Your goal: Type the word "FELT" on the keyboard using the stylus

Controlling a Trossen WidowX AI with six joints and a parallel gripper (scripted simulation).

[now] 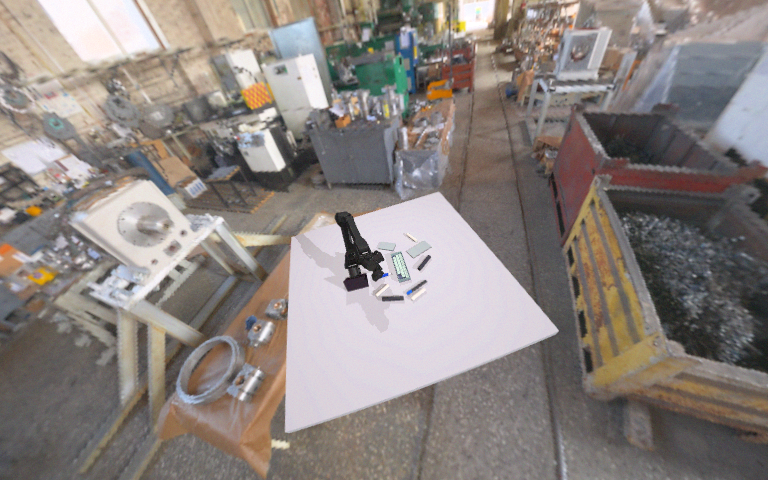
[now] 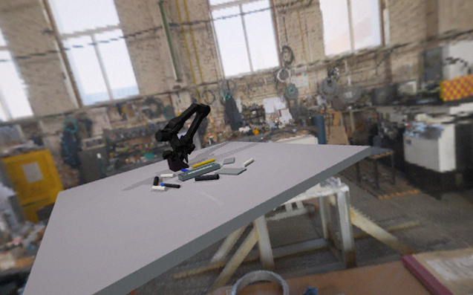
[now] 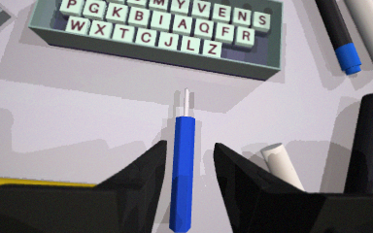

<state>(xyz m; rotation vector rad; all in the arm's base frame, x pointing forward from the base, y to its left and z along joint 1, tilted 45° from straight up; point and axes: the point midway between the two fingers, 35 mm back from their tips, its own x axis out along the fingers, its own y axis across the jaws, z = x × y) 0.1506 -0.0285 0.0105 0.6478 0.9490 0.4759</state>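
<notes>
Right now my gripper tip is 10 mm short of the blue stylus and 40 mm above it. The rest, counted from my gripper tip: stylus tip: 50 mm ahead, 40 mm below; then blue-tipped black pen: 140 mm ahead, 150 mm to the right, 40 mm below; then yellow pencil: 50 mm behind, 130 mm to the left, 40 mm below.
</notes>
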